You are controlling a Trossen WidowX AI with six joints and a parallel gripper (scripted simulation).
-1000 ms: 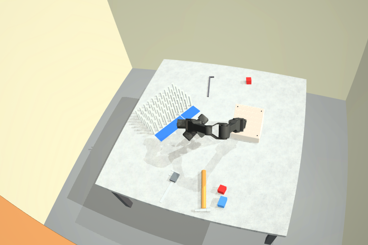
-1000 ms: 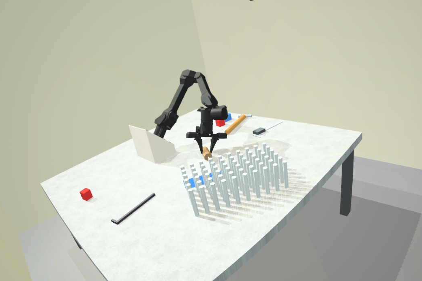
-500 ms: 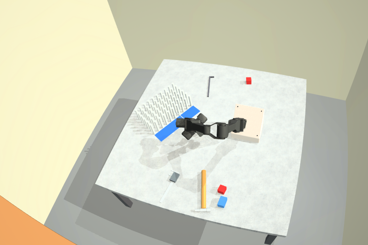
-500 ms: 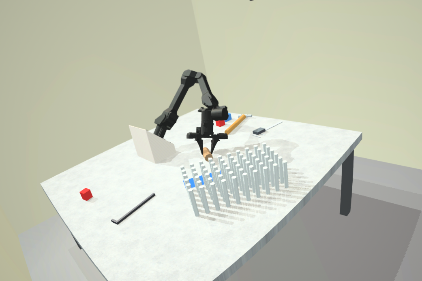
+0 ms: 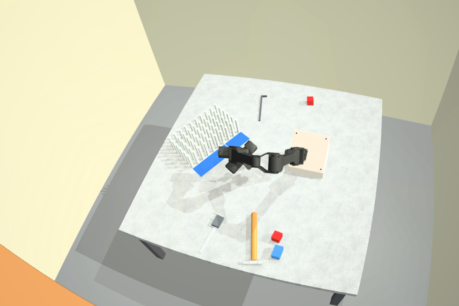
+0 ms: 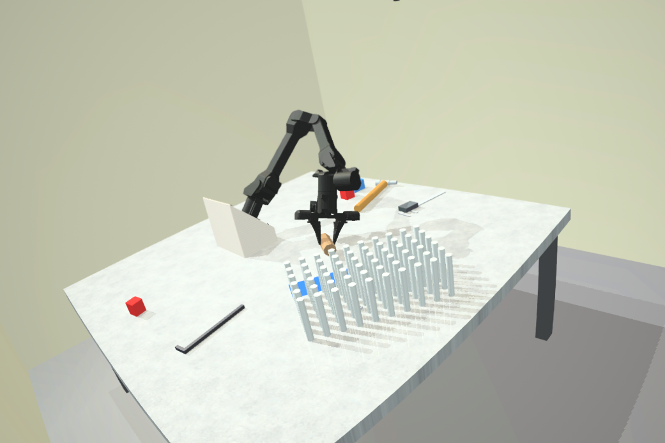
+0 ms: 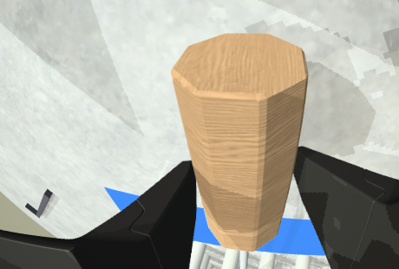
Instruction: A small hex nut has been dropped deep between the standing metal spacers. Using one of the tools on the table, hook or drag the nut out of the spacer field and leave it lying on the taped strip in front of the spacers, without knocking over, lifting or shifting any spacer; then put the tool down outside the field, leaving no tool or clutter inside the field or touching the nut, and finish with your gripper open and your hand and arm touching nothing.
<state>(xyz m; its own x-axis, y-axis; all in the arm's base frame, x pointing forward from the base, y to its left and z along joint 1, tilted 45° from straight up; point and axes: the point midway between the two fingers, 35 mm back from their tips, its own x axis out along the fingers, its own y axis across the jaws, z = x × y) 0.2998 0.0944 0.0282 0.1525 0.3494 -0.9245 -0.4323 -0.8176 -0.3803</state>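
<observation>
Right now the blue taped strip is 150 mm ahead of my gripper tip, 30 mm to the right of it and 40 mm below it. From my gripper tip the other things lie so: wire hook tool 90 mm ahead, 50 mm to the right; then hex nut 290 mm ahead, 150 mm to the right, 30 mm below; then blue cube 350 mm behind, 450 mm to the left, 20 mm below.
</observation>
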